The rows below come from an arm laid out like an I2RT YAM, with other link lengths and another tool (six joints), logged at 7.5 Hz.
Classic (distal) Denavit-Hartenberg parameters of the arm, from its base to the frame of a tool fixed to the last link. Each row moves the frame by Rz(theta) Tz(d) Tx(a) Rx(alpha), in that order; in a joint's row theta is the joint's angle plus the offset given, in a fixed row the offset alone. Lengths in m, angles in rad.
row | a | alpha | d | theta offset
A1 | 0.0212 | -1.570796 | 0.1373 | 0
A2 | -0.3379 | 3.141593 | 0 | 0
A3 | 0.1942 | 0 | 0 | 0.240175
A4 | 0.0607 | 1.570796 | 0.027 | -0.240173
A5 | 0 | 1.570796 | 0.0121 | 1.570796
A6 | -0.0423 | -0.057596 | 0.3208 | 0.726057
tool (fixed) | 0 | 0 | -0.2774 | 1.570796
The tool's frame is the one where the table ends.
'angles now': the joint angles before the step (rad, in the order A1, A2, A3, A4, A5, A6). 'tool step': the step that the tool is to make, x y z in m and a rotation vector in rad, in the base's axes. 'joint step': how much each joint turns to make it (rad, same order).
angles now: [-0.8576, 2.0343, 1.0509, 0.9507, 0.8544, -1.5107]
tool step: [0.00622, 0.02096, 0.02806, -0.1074, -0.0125, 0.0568]
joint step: [0.0445, -0.0630, -0.0369, 0.1322, -0.0153, -0.0938]
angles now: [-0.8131, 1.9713, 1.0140, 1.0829, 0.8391, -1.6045]
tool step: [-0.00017, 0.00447, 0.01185, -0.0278, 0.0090, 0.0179]
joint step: [0.0062, -0.0262, 0.0077, 0.0061, -0.0153, -0.0352]
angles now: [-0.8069, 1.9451, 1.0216, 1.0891, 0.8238, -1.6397]
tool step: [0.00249, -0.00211, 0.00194, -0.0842, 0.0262, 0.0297]
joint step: [-0.0015, 0.0229, -0.0122, 0.1483, -0.0475, -0.0981]
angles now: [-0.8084, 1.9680, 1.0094, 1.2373, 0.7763, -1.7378]
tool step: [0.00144, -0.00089, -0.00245, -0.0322, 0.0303, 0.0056]
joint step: [0.0015, 0.0155, -0.0076, 0.0650, -0.0169, -0.0570]
